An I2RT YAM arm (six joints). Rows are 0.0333 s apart.
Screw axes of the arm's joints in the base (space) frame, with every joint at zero. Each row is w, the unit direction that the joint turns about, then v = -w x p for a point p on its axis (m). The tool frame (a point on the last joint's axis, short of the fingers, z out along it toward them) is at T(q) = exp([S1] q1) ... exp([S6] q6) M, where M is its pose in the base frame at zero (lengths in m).
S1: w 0 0 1 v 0 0 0
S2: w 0 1 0 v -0.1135 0 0.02
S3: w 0 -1 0 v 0.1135 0 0.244
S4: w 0 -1 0 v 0.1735 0 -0.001
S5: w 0 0 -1 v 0 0.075 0
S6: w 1 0 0 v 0 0.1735 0
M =
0 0 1 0.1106
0 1 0 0
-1 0 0 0.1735
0 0 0 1
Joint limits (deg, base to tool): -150..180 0..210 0..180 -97..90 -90..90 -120..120
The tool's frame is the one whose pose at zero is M.
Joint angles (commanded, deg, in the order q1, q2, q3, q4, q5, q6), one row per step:
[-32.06, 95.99, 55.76, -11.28, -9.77, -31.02]
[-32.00, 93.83, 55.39, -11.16, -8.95, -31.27]
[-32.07, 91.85, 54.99, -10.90, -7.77, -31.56]
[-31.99, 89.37, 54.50, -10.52, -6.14, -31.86]
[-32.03, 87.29, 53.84, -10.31, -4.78, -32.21]
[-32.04, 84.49, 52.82, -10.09, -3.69, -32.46]
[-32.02, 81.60, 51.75, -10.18, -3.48, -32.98]
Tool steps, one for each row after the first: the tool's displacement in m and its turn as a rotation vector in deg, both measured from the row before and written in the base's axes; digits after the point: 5 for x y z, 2 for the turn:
[-0.00318, 0.00182, 0.01021, -1.70, -1.23, -0.27]
[-0.00364, 0.00094, 0.00905, -1.91, -1.02, -0.63]
[-0.00433, 0.00207, 0.01126, -2.45, -1.30, -0.82]
[-0.00494, 0.00183, 0.00774, -1.90, -0.77, -0.76]
[-0.00692, 0.00347, 0.00927, -1.85, -1.22, -0.64]
[-0.00739, 0.00460, 0.00854, -1.38, -1.21, 0.20]

